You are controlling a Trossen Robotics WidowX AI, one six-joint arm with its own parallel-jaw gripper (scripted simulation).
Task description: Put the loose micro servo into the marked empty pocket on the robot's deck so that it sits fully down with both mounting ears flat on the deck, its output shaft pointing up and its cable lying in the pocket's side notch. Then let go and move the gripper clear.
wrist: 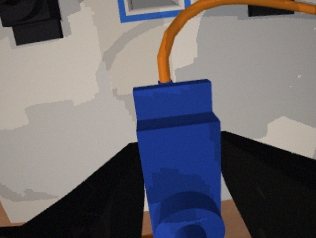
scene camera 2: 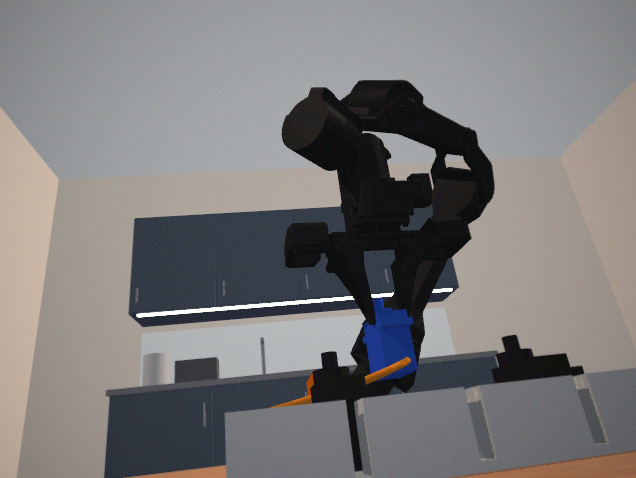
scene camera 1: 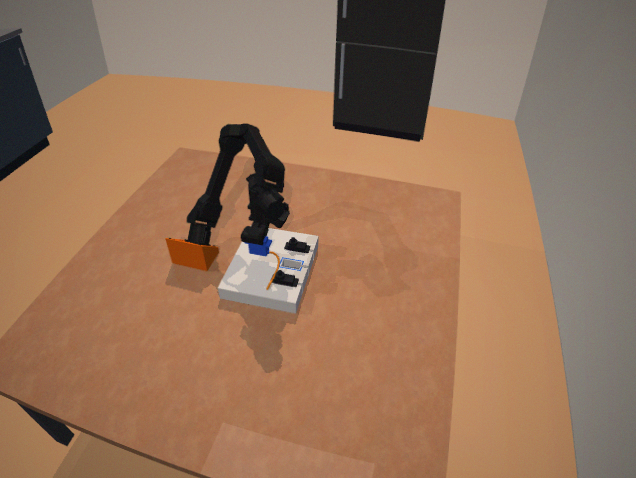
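Observation:
A white deck (scene camera 1: 247, 277) is visible to me, and the wrist view (wrist: 74, 102) shows the deck too. I can also see a micro servo (scene camera 2: 391, 355), which appears in the wrist view (wrist: 178, 134) as well. As for my gripper (scene camera 2: 389, 322), it can be seen in scene camera 1 (scene camera 1: 262, 241) and in the wrist view (wrist: 178, 147).

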